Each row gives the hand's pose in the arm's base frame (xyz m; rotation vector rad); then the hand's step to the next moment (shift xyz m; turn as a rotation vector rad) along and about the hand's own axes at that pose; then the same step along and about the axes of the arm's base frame.
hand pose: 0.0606 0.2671 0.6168 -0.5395 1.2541 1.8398
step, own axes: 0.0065 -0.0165 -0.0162 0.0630 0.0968 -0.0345
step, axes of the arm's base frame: 0.0082 -0.0095 -0.0205 -0.1183 -0.0224 -0.0064
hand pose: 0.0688 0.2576 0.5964 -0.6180 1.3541 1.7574
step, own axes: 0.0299 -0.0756 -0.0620 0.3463 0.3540 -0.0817
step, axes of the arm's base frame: 0.0405 -0.0428 -0.0836 -0.4918 -0.0046 -0.1001
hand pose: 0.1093 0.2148 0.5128 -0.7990 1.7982 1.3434
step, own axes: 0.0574 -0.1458 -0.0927 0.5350 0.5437 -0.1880
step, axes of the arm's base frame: 0.0718 -0.1298 -0.1056 -0.7691 -0.0675 -0.1454
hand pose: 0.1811 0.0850 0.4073 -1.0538 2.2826 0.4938
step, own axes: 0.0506 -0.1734 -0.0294 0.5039 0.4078 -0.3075
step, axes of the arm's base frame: 0.0983 -0.1523 -0.0251 -0.6878 -0.1989 -0.0461
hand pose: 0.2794 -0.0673 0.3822 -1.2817 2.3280 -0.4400
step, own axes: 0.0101 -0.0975 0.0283 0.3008 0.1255 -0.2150
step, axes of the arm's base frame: 0.0794 -0.0610 0.0199 -0.3431 -0.1780 0.0552
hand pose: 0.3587 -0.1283 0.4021 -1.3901 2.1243 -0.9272
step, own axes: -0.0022 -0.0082 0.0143 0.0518 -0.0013 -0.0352
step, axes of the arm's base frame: 0.0156 -0.0044 -0.0037 -0.0436 -0.0374 0.0250
